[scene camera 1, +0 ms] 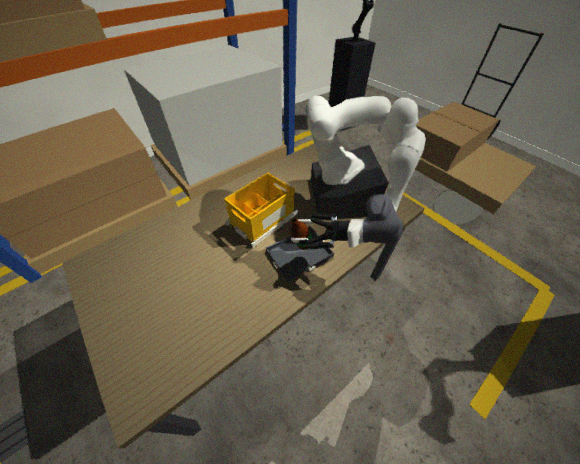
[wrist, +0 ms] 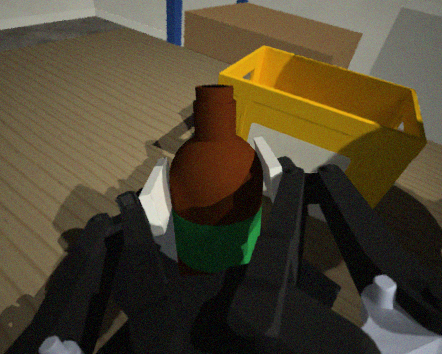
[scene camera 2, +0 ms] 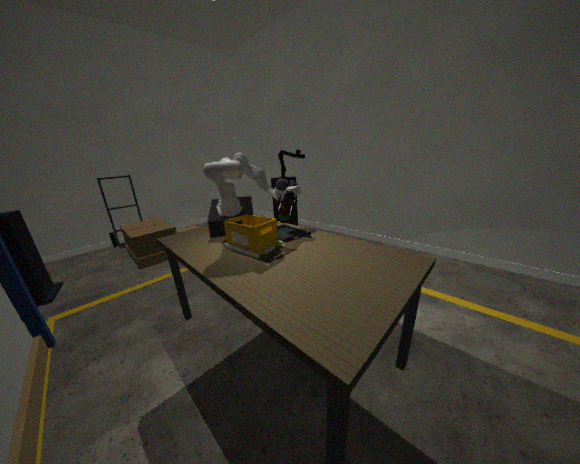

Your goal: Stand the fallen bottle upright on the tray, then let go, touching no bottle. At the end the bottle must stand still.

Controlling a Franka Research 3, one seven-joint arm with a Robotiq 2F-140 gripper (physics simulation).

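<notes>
The brown bottle [scene camera 1: 300, 228] [scene camera 2: 285, 208] [wrist: 216, 175] with a green band is held between the fingertips, neck up. It looks close to upright, with a slight lean in the second scene view. My gripper [scene camera 1: 300, 230] [wrist: 213, 163] is shut on the bottle, reaching in from the side with one white pad on each flank. The dark grey tray [scene camera 1: 284, 253] [scene camera 2: 286, 233] lies on the table below. The bottle's base looks a little above the tray in the second scene view; the fingers hide the base in the wrist view, and the exact gap cannot be told.
A yellow crate [scene camera 1: 250, 225] [scene camera 2: 258, 242] [wrist: 310, 111] stands close beside the bottle and tray, on a white-edged base [scene camera 1: 274, 233]. The wooden table's [scene camera 1: 190, 310] [scene camera 2: 330, 285] edge runs close to the tray. The arm's black mount [scene camera 1: 345, 197] stands behind.
</notes>
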